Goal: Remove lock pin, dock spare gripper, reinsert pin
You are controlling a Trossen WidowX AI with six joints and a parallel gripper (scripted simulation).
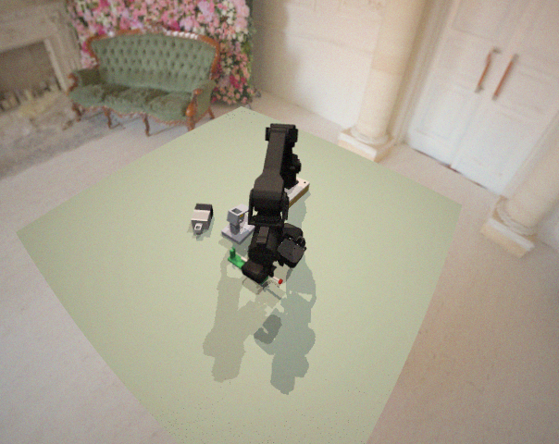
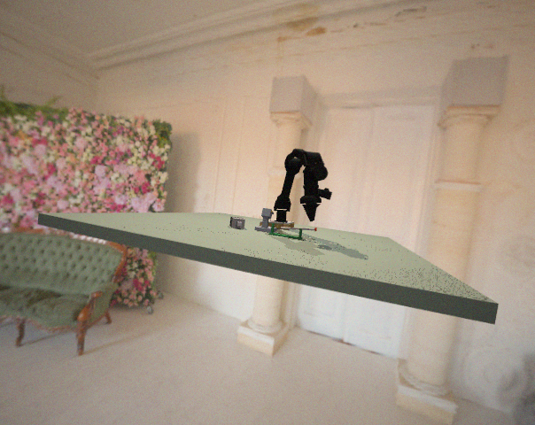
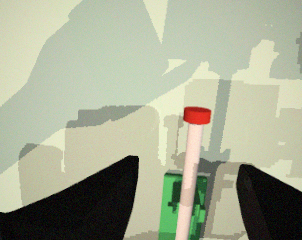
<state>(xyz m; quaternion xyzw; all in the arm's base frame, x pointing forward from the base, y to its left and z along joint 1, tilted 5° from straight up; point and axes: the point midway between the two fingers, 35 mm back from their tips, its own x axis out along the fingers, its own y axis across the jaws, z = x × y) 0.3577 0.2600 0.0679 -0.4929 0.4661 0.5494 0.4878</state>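
Right now my gripper tip is 1 cm short of the green rack, 10 cm to the left of it and 6 cm above it. The rest, counted from my gripper tip: grey mount (7 cm behind, 23 cm to the right, 3 cm below); then spare gripper (35 cm to the right, 6 cm below).
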